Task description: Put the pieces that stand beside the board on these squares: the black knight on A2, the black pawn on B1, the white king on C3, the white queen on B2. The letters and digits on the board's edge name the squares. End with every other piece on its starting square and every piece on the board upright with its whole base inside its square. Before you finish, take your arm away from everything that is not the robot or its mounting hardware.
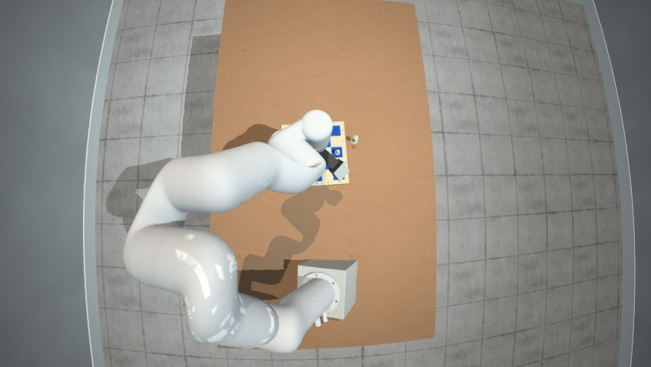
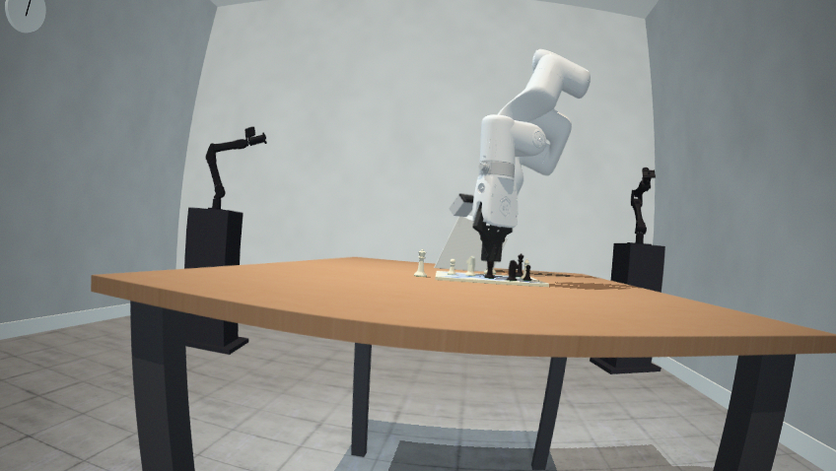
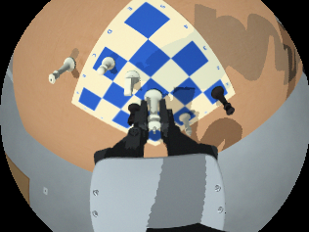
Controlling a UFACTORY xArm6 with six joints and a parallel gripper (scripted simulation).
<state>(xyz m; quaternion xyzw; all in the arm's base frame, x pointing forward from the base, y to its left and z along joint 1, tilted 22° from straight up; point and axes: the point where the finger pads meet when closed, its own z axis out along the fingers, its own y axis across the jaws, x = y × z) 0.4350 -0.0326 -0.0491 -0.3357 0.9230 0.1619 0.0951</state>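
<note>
The white piece is 10 mm below my hand. The rest, counted from my hand: black chess piece 80 mm to the left, 70 mm behind, 30 mm below; pale piece 40 mm to the right, 40 mm below, 10 mm behind; chessboard 60 mm below.
</note>
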